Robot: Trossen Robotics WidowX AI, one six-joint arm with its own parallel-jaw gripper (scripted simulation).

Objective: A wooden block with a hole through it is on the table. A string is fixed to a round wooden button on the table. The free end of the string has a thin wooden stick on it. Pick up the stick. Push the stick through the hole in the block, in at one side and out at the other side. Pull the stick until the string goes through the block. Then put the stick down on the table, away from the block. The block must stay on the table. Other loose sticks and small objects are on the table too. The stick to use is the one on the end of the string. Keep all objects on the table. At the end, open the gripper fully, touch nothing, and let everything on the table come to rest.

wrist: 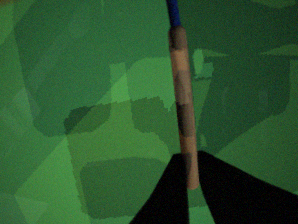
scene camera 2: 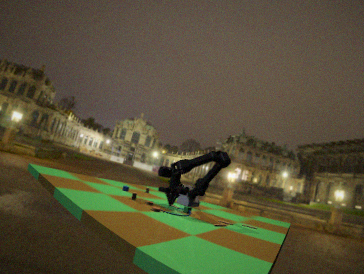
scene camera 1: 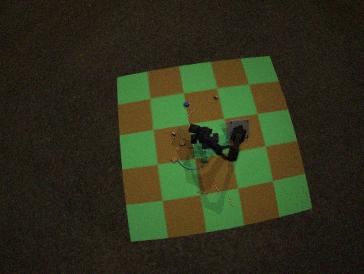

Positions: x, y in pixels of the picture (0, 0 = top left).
Labels:
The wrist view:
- my gripper: 188, 160
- thin wooden stick: 178, 47

